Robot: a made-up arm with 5 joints.
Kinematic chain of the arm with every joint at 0, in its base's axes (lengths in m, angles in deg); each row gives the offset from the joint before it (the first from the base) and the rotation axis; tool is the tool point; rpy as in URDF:
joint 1: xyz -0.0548 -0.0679 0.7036 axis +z
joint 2: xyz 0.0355 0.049 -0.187 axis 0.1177 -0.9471 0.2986
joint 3: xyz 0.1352 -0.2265 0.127 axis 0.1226 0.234 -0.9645
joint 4: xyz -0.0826 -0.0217 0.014 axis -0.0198 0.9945 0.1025
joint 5: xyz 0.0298 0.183 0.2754 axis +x
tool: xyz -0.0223 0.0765 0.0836 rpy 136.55 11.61 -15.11
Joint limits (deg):
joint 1: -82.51..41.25
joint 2: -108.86..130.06
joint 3: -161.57..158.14
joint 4: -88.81..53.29
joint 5: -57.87..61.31
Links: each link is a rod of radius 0.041 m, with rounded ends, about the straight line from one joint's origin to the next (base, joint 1, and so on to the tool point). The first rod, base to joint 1, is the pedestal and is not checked.
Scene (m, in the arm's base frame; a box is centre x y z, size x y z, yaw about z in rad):
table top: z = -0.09
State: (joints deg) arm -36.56 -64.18 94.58 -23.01 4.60
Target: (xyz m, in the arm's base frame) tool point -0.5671 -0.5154 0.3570
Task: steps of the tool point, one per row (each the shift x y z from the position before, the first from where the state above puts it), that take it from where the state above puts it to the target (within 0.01 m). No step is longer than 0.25 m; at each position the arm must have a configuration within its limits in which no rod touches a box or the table.
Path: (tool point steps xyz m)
1: -0.2174 -0.0819 -0.0529
2: -0.2352 0.0002 -0.0362
3: -0.2203 0.0804 -0.0172
4: -0.1776 0.1462 0.0024

